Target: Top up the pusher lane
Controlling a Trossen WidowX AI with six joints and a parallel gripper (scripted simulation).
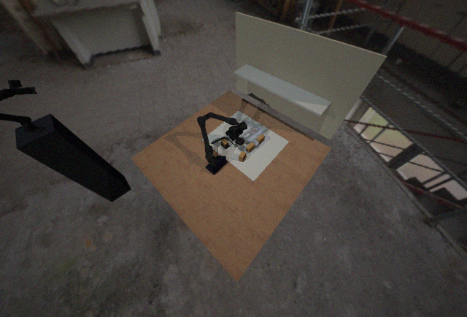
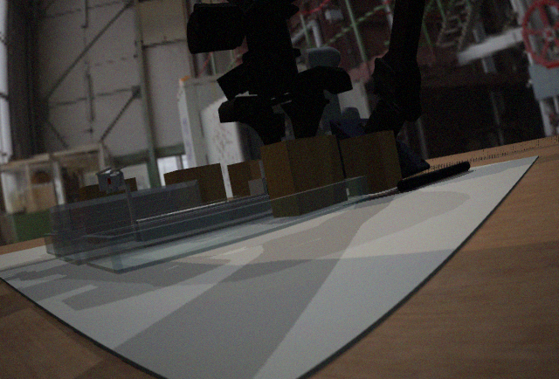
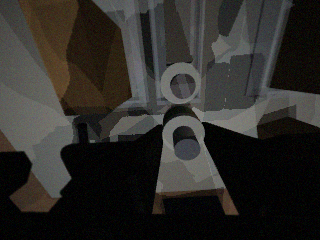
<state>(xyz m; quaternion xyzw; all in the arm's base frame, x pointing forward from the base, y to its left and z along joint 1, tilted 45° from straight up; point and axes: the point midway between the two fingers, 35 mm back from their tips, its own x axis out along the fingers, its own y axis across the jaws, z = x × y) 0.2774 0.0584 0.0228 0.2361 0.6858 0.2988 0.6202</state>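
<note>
Right now my gripper tip is 11 cm short of the white mat, 5 cm above it and 1 cm to the left of it. Also, from my gripper tip: shelf 55 cm ahead, 32 cm above, 4 cm to the left; then black rod 16 cm to the left, 8 cm behind, 4 cm below.
</note>
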